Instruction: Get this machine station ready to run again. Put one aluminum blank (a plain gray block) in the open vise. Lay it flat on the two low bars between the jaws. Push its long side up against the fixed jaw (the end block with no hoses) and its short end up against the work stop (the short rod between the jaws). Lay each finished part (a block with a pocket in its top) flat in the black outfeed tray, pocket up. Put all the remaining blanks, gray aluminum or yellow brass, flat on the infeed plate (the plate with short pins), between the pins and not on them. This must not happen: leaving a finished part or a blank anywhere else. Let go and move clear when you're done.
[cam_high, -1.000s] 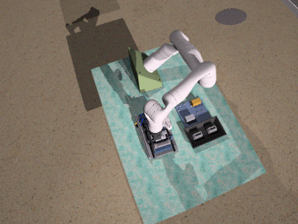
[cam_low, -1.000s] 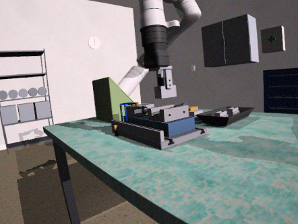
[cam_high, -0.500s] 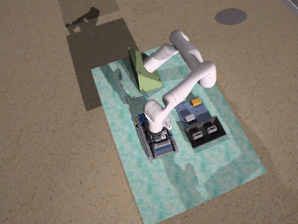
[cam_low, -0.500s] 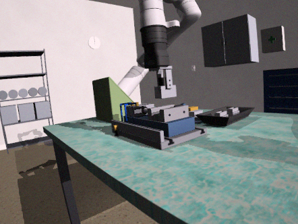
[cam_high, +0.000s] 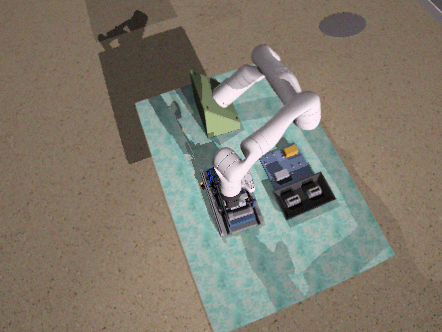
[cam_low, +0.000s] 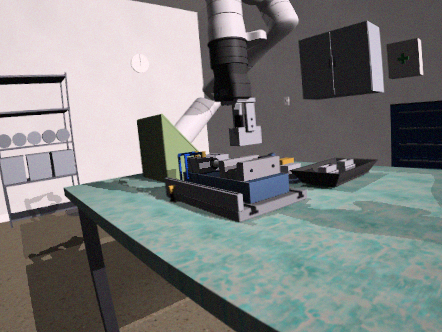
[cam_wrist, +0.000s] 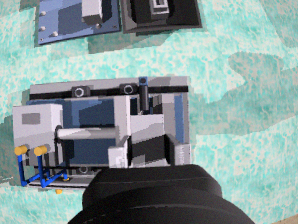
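My hand is 30 mm above the gray blank. From my hand the other things lie so: fixed jaw (90 mm below, 30 mm ahead, 10 mm to the left); blue infeed plate (280 mm to the left, 170 mm below, 140 mm behind); vise (130 mm below, 70 mm behind).
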